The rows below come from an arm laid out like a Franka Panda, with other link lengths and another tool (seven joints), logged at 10 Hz.
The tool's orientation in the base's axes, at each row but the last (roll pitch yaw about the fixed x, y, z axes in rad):
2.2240, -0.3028, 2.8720
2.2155, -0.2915, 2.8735
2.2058, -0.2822, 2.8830
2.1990, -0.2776, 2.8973
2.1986, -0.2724, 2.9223
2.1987, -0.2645, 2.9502
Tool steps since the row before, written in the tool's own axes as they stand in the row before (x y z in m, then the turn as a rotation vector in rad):
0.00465, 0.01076, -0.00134, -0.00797, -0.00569, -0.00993
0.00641, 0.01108, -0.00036, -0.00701, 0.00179, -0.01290
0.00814, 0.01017, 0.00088, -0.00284, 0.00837, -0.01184
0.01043, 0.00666, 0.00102, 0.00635, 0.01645, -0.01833
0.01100, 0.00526, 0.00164, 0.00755, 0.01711, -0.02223
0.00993, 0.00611, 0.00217, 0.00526, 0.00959, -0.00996
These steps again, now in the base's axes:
-0.00013, 0.00572, 0.01032, 0.00475, -0.01308, -0.00093
-0.00172, 0.00708, 0.01053, 0.00657, -0.01138, 0.00678
-0.00377, 0.00797, 0.00963, 0.00517, -0.00609, 0.01243
-0.00731, 0.00671, 0.00746, -0.00077, -0.00513, 0.02490
-0.00851, 0.00642, 0.00613, -0.00176, -0.00774, 0.02794
-0.00745, 0.00689, 0.00614, -0.00195, -0.00209, 0.01451

